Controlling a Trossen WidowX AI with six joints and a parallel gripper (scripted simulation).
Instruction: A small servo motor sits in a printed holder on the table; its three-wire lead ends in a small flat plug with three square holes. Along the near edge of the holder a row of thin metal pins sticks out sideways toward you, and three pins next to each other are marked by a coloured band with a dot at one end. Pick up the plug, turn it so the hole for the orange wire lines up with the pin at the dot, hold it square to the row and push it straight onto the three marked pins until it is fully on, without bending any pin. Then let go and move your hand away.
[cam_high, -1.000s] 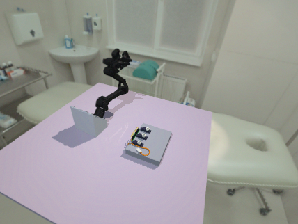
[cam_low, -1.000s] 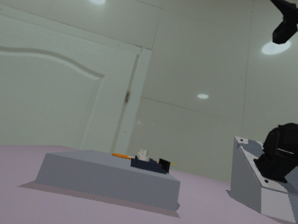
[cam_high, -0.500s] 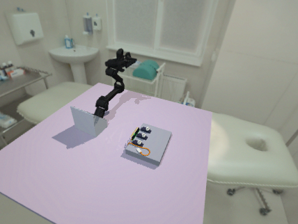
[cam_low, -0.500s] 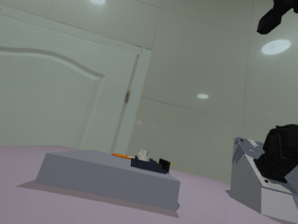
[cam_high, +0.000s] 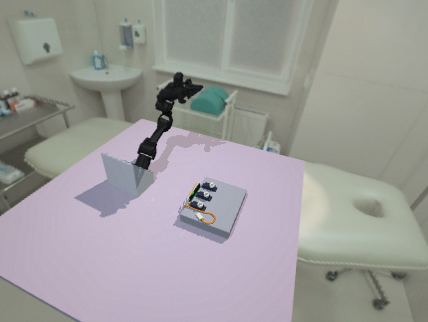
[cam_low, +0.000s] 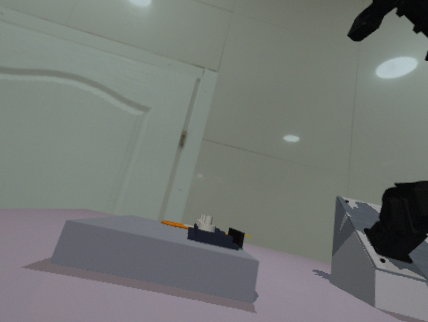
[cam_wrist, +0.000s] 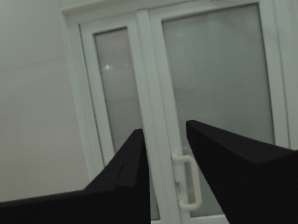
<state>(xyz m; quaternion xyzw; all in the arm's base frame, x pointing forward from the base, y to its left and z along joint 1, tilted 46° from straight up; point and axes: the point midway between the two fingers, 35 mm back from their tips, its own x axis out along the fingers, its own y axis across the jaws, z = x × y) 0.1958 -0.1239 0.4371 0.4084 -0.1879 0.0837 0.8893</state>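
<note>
Now: gripper tip 45 cm above the green band, 23 cm to the left of it and 10 cm short of it. Also, from my gripper tip: grey printed holder: 50 cm below, 25 cm ahead, 19 cm to the right.
</note>
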